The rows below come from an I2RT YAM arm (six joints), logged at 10 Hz.
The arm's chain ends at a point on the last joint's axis. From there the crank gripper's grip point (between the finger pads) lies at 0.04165 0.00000 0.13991 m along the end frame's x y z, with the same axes.
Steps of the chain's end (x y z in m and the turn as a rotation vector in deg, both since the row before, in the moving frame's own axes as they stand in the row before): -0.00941, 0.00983, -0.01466, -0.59, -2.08, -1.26; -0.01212, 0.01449, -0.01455, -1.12, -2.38, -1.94; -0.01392, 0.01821, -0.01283, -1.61, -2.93, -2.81; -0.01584, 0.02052, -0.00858, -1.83, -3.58, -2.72; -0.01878, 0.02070, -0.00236, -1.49, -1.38, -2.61
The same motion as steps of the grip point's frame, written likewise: -0.01451, 0.01042, -0.01324, -0.59, -2.08, -1.26; -0.01794, 0.01593, -0.01295, -1.12, -2.38, -1.94; -0.02108, 0.02030, -0.01091, -1.61, -2.93, -2.81; -0.02459, 0.02326, -0.00629, -1.83, -3.58, -2.72; -0.02212, 0.02253, -0.00142, -1.49, -1.38, -2.61
